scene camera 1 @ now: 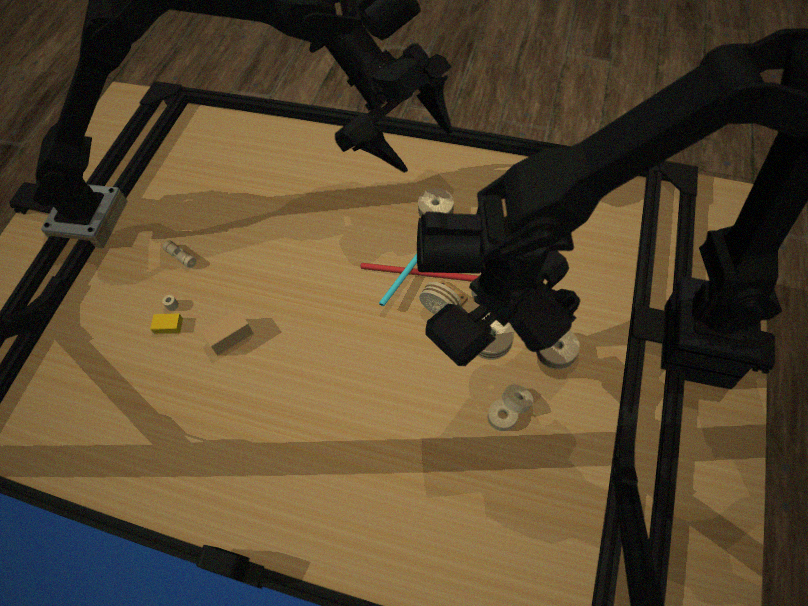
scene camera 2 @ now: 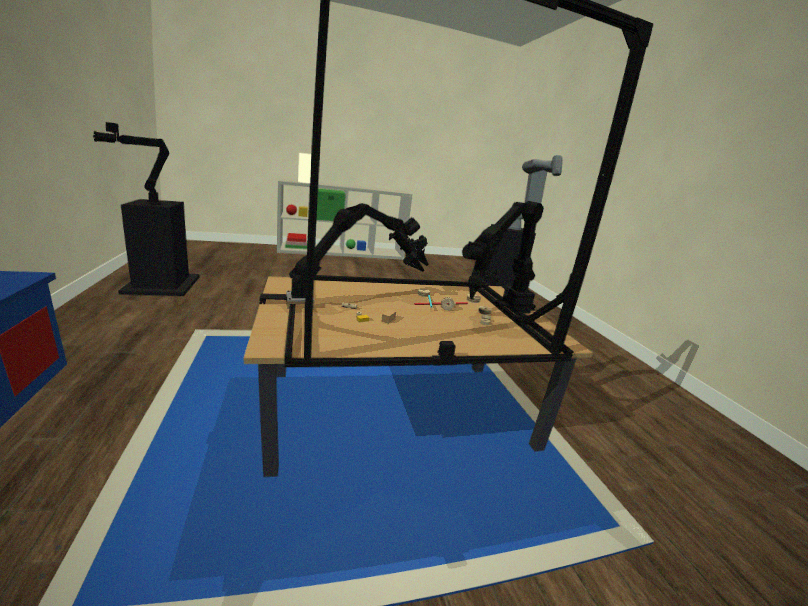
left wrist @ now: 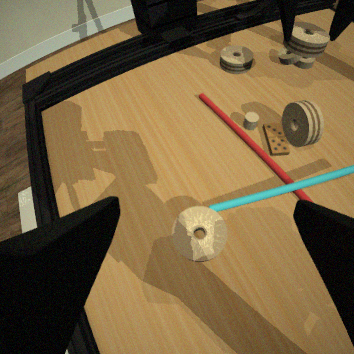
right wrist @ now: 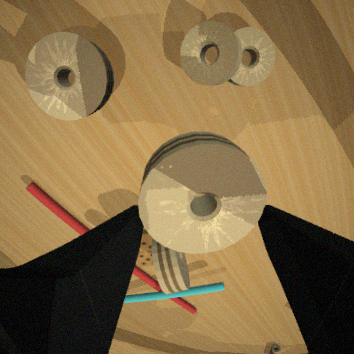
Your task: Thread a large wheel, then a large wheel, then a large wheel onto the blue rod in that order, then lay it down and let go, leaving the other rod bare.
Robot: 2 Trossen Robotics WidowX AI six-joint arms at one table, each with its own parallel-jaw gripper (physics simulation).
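Frame: origin at the left arm's base, x ahead, y left, z up, level; centimetres.
Seen in the pictures: left gripper, fingertip midpoint: (scene camera 1: 428,152) (scene camera 2: 425,268) (left wrist: 207,206); right gripper, fingertip midpoint: (scene camera 1: 485,330) (scene camera 2: 471,297) (left wrist: 308,39) (right wrist: 201,213); left arm's base, link origin: (scene camera 1: 79,207) (scene camera 2: 299,295); right arm's base, link origin: (scene camera 1: 720,315) (scene camera 2: 520,289).
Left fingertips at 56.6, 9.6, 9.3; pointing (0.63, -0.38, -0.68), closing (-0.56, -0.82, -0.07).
Pixels of each thing's top centre, then the offset from my left fingertips to it, as dx, dy, dz.
- blue rod, top centre: (left wrist: 290,183) (right wrist: 149,305) (scene camera 1: 413,256) -0.7, -11.0, -10.4
- red rod, top centre: (right wrist: 127,268) (left wrist: 262,151) (scene camera 1: 448,273) +4.6, -12.3, -12.0
- second large wheel, top centre: (right wrist: 64,77) (scene camera 1: 558,344) (left wrist: 236,53) (scene camera 2: 485,308) +21.1, -22.1, -10.9
- pale wheel, top centre: (left wrist: 198,232) (scene camera 1: 435,201) (scene camera 2: 424,290) +0.8, +0.0, -10.9
- domino, top centre: (right wrist: 145,251) (left wrist: 276,136) (scene camera 1: 449,293) +5.3, -15.5, -12.1
- small cylinder, top centre: (left wrist: 251,116) +9.2, -14.5, -11.2
- yellow block, top centre: (scene camera 1: 164,321) -35.0, -26.6, -11.4
- brown block, top centre: (scene camera 1: 224,327) (scene camera 2: 389,312) -24.9, -26.9, -9.9
The blue rod (scene camera 1: 398,281) (left wrist: 250,196) (right wrist: 150,298) lies crossed with the red rod (scene camera 1: 381,267) (left wrist: 245,135) (right wrist: 55,206), both bare. My right gripper (right wrist: 201,213) (left wrist: 308,39) is shut on a large wheel (right wrist: 200,172) (left wrist: 307,47) (scene camera 1: 497,345), hole facing its wrist camera, held above the table. A second large wheel (scene camera 1: 558,355) (left wrist: 236,62) (right wrist: 50,95) lies flat nearby. A third large, striped wheel (scene camera 1: 435,299) (left wrist: 314,123) (right wrist: 172,270) stands on edge beside the rods. My left gripper (scene camera 1: 427,150) (scene camera 2: 422,266) (left wrist: 207,206) is open and empty, high above the far part of the table.
A pale wheel (scene camera 1: 427,203) (left wrist: 187,222) lies by the blue rod's far end. Two smaller wheels (scene camera 1: 503,424) (right wrist: 195,55) overlap nearer the front. A domino (left wrist: 276,140) and small cylinder (left wrist: 251,120) lie near the red rod. A yellow block (scene camera 1: 166,323) and brown block (scene camera 1: 232,339) lie left.
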